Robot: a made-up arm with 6 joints. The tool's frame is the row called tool.
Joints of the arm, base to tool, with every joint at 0 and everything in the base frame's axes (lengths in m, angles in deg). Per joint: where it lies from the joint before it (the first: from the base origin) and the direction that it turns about. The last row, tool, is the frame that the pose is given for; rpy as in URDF.
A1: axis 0 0 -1 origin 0.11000 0.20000 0.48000
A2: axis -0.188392 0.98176 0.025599 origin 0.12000 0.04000 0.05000
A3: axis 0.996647 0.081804 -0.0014 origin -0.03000 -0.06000 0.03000
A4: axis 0 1 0 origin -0.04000 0.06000 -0.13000
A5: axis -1 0 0 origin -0.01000 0.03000 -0.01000
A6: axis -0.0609 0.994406 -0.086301 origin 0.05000 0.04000 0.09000
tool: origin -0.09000 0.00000 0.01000 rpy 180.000 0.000 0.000
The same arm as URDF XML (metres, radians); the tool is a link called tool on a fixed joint. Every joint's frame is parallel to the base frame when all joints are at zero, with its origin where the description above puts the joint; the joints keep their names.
<robot name="arm">
<joint name="tool_joint" type="fixed"><parent link="link6"/><child link="tool"/><origin xyz="-0.0900 0.0000 0.0100" rpy="3.1416 0.0000 0.0000"/></joint>
<joint name="A6" type="continuous"><parent link="link5"/><child link="link6"/><origin xyz="0.0500 0.0400 0.0900" rpy="0.0000 0.0000 0.0000"/><axis xyz="-0.0609 0.994406 -0.086301"/></joint>
<joint name="A5" type="continuous"><parent link="link4"/><child link="link5"/><origin xyz="-0.0100 0.0300 -0.0100" rpy="0.0000 0.0000 0.0000"/><axis xyz="-1 0 0"/></joint>
<joint name="A4" type="continuous"><parent link="link3"/><child link="link4"/><origin xyz="-0.0400 0.0600 -0.1300" rpy="0.0000 0.0000 0.0000"/><axis xyz="0 1 0"/></joint>
<joint name="A3" type="continuous"><parent link="link2"/><child link="link3"/><origin xyz="-0.0300 -0.0600 0.0300" rpy="0.0000 0.0000 0.0000"/><axis xyz="0.996647 0.081804 -0.0014"/></joint>
<joint name="A2" type="continuous"><parent link="link1"/><child link="link2"/><origin xyz="0.1200 0.0400 0.0500" rpy="0.0000 0.0000 0.0000"/><axis xyz="-0.188392 0.98176 0.025599"/></joint>
<joint name="A1" type="continuous"><parent link="base"/><child link="link1"/><origin xyz="0.1100 0.2000 0.4800" rpy="0.0000 0.0000 0.0000"/><axis xyz="0 0 -1"/></joint>
<link name="base"/>
<link name="link1"/>
<link name="link2"/>
<link name="link3"/>
<link name="link4"/>
<link name="link5"/>
<link name="link6"/>
<link name="tool"/>
</robot>

